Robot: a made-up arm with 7 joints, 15 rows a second.
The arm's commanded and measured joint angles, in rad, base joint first. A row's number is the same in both.
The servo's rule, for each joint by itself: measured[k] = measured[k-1] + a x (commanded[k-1-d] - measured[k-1]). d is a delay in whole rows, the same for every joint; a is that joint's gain. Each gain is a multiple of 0.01, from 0.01 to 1. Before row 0 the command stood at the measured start. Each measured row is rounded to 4 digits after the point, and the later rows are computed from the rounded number. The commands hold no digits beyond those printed.
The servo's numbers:
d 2
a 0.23 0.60 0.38 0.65 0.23 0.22 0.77
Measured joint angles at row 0: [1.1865 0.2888 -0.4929 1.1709 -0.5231 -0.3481 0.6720]
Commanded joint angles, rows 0 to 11: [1.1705 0.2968 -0.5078 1.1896 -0.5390 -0.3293 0.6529]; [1.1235 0.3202 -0.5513 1.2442 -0.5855 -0.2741 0.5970]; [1.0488 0.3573 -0.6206 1.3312 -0.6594 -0.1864 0.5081]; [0.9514 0.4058 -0.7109 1.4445 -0.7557 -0.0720 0.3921]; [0.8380 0.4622 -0.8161 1.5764 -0.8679 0.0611 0.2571]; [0.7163 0.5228 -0.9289 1.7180 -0.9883 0.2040 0.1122]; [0.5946 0.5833 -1.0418 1.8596 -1.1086 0.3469 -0.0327]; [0.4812 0.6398 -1.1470 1.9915 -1.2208 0.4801 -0.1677]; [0.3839 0.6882 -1.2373 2.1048 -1.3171 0.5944 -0.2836]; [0.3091 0.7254 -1.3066 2.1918 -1.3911 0.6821 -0.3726]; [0.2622 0.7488 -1.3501 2.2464 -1.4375 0.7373 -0.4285]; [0.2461 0.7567 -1.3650 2.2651 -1.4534 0.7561 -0.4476]
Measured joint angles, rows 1 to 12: [1.1865 0.2888 -0.4929 1.1709 -0.5231 -0.3481 0.6720]; [1.1865 0.2888 -0.4929 1.1709 -0.5231 -0.3481 0.6720]; [1.1828 0.2936 -0.4986 1.1831 -0.5268 -0.3440 0.6573]; [1.1692 0.3096 -0.5186 1.2228 -0.5403 -0.3286 0.6109]; [1.1415 0.3382 -0.5574 1.2933 -0.5677 -0.2973 0.5317]; [1.0978 0.3788 -0.6157 1.3916 -0.6109 -0.2477 0.4242]; [1.0380 0.4288 -0.6919 1.5117 -0.6700 -0.1798 0.2955]; [0.9640 0.4852 -0.7820 1.6458 -0.7432 -0.0954 0.1544]; [0.8790 0.5441 -0.8807 1.7848 -0.8272 0.0019 0.0103]; [0.7875 0.6015 -0.9819 1.9192 -0.9177 0.1071 -0.1268]; [0.6947 0.6535 -1.0790 2.0398 -1.0096 0.2143 -0.2475]; [0.6060 0.6966 -1.1655 2.1386 -1.0973 0.3172 -0.3438]
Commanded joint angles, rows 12 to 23: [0.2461 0.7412 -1.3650 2.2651 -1.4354 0.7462 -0.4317]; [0.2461 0.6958 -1.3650 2.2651 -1.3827 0.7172 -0.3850]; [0.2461 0.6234 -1.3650 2.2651 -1.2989 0.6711 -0.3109]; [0.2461 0.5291 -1.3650 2.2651 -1.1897 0.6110 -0.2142]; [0.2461 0.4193 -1.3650 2.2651 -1.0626 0.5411 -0.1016]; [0.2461 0.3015 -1.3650 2.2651 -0.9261 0.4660 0.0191]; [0.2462 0.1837 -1.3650 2.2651 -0.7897 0.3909 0.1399]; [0.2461 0.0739 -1.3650 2.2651 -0.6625 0.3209 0.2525]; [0.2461 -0.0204 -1.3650 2.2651 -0.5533 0.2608 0.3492]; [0.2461 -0.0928 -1.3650 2.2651 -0.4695 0.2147 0.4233]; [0.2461 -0.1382 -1.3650 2.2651 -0.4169 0.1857 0.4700]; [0.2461 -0.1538 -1.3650 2.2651 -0.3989 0.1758 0.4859]
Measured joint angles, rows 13 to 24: [0.5269 0.7279 -1.2356 2.2087 -1.1755 0.4096 -0.4090]; [0.4623 0.7452 -1.2848 2.2454 -1.2394 0.4858 -0.4387]; [0.4126 0.7428 -1.3153 2.2582 -1.2845 0.5431 -0.4333]; [0.3743 0.7146 -1.3342 2.2627 -1.3071 0.5814 -0.3961]; [0.3448 0.6599 -1.3459 2.2643 -1.3052 0.6011 -0.3305]; [0.3221 0.5814 -1.3532 2.2648 -1.2786 0.6033 -0.2409]; [0.3046 0.4841 -1.3577 2.2650 -1.2289 0.5896 -0.1336]; [0.2911 0.3745 -1.3605 2.2651 -1.1593 0.5624 -0.0160]; [0.2808 0.2600 -1.3622 2.2651 -1.0743 0.5247 0.1040]; [0.2728 0.1483 -1.3633 2.2651 -0.9796 0.4799 0.2183]; [0.2667 0.0471 -1.3639 2.2651 -0.8816 0.4317 0.3191]; [0.2620 -0.0368 -1.3643 2.2651 -0.7868 0.3840 0.3993]
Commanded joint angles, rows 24 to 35: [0.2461 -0.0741 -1.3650 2.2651 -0.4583 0.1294 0.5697]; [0.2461 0.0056 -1.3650 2.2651 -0.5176 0.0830 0.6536]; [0.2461 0.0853 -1.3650 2.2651 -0.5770 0.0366 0.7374]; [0.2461 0.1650 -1.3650 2.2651 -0.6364 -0.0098 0.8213]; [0.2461 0.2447 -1.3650 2.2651 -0.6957 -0.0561 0.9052]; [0.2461 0.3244 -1.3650 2.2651 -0.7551 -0.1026 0.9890]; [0.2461 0.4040 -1.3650 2.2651 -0.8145 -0.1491 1.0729]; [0.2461 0.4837 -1.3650 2.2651 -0.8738 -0.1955 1.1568]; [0.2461 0.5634 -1.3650 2.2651 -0.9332 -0.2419 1.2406]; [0.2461 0.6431 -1.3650 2.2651 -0.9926 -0.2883 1.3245]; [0.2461 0.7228 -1.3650 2.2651 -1.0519 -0.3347 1.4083]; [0.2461 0.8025 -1.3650 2.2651 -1.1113 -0.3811 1.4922]
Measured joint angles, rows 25 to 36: [0.2583 -0.0976 -1.3646 2.2651 -0.7017 0.3404 0.4537]; [0.2555 -0.1313 -1.3648 2.2651 -0.6321 0.3042 0.4785]; [0.2533 -0.0970 -1.3649 2.2651 -0.5921 0.2657 0.5487]; [0.2516 -0.0354 -1.3649 2.2651 -0.5750 0.2255 0.6295]; [0.2503 0.0370 -1.3649 2.2651 -0.5755 0.1839 0.7126]; [0.2493 0.1138 -1.3649 2.2651 -0.5895 0.1413 0.7963]; [0.2486 0.1923 -1.3649 2.2651 -0.6139 0.0979 0.8802]; [0.2480 0.2716 -1.3649 2.2651 -0.6464 0.0538 0.9640]; [0.2476 0.3510 -1.3649 2.2651 -0.6851 0.0092 1.0479]; [0.2473 0.4306 -1.3649 2.2651 -0.7285 -0.0358 1.1318]; [0.2470 0.5103 -1.3649 2.2651 -0.7756 -0.0811 1.2156]; [0.2468 0.5900 -1.3649 2.2651 -0.8255 -0.1267 1.2995]
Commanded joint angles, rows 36 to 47: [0.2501 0.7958 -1.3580 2.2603 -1.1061 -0.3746 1.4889]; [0.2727 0.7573 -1.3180 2.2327 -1.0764 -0.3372 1.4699]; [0.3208 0.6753 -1.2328 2.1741 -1.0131 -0.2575 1.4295]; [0.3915 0.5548 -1.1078 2.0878 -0.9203 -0.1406 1.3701]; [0.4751 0.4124 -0.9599 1.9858 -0.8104 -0.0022 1.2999]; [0.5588 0.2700 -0.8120 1.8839 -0.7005 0.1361 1.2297]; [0.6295 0.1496 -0.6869 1.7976 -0.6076 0.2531 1.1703]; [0.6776 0.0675 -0.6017 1.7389 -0.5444 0.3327 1.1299]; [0.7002 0.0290 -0.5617 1.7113 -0.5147 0.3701 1.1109]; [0.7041 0.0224 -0.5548 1.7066 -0.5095 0.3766 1.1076]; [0.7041 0.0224 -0.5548 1.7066 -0.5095 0.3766 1.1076]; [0.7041 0.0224 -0.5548 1.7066 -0.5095 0.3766 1.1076]
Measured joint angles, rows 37 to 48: [0.2466 0.6697 -1.3649 2.2651 -0.8776 -0.1725 1.3833]; [0.2465 0.7494 -1.3649 2.2651 -0.9314 -0.2184 1.4672]; [0.2473 0.7772 -1.3623 2.2620 -0.9716 -0.2528 1.4839]; [0.2531 0.7653 -1.3455 2.2430 -0.9957 -0.2714 1.4731]; [0.2687 0.7113 -1.3027 2.1982 -0.9997 -0.2683 1.4395]; [0.2969 0.6174 -1.2286 2.1264 -0.9814 -0.2402 1.3861]; [0.3379 0.4944 -1.1265 2.0350 -0.9421 -0.1878 1.3197]; [0.3887 0.3598 -1.0070 1.9368 -0.8865 -0.1165 1.2504]; [0.4441 0.2337 -0.8854 1.8463 -0.8224 -0.0352 1.1887]; [0.4978 0.1340 -0.7776 1.7765 -0.7585 0.0457 1.1434]; [0.5444 0.0710 -0.6956 1.7341 -0.7024 0.1171 1.1184]; [0.5811 0.0418 -0.6421 1.7162 -0.6580 0.1742 1.1101]
